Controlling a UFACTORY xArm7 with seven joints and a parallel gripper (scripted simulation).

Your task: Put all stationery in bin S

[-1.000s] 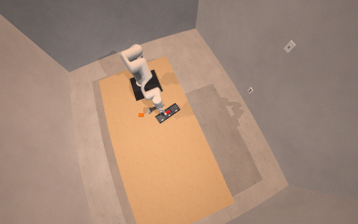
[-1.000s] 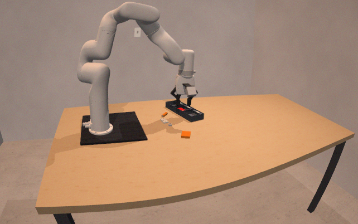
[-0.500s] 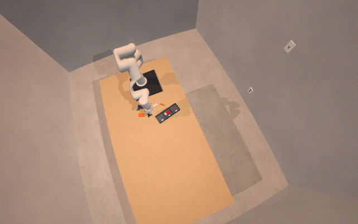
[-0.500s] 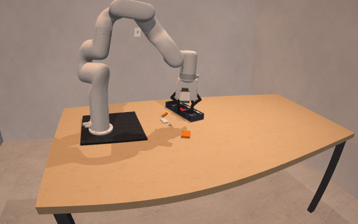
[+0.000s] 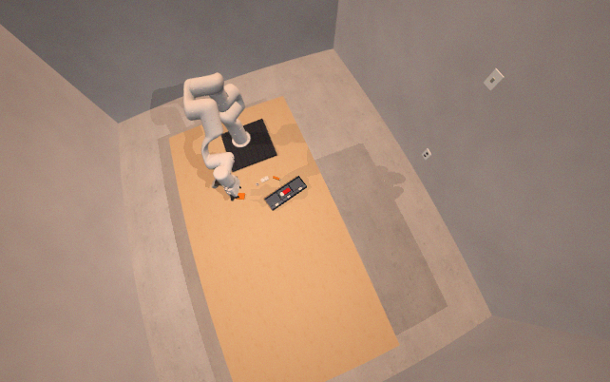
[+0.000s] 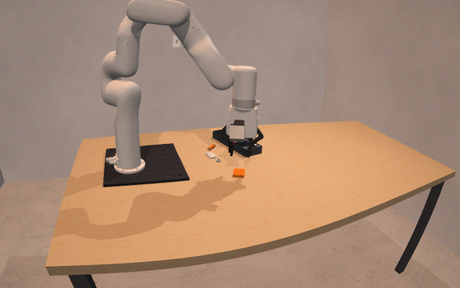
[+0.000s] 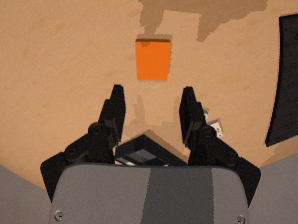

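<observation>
The orange block lies 8 cm below my hand. From my hand the other things lie so: white flat piece (4 cm behind, 17 cm to the left, 8 cm below); orange stick (1 cm behind, 25 cm to the left, 8 cm below); grey nut (3 cm behind, 12 cm to the left, 8 cm below).
</observation>
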